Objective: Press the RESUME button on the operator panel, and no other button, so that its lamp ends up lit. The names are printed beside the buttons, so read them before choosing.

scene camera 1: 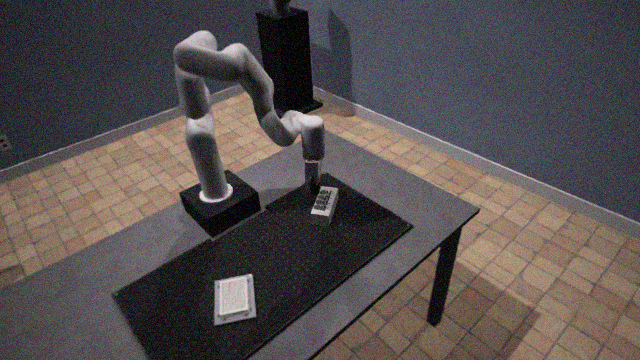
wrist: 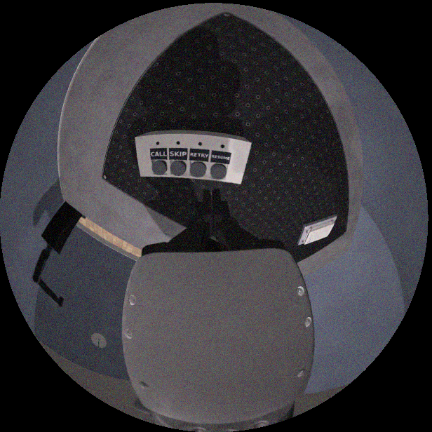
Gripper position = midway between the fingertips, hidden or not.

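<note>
You can find my gripper in the wrist view, at [wrist: 210,200]. There's also an operator panel [scene camera 1: 322,217], and the wrist view shows the operator panel [wrist: 232,151] too.
</note>
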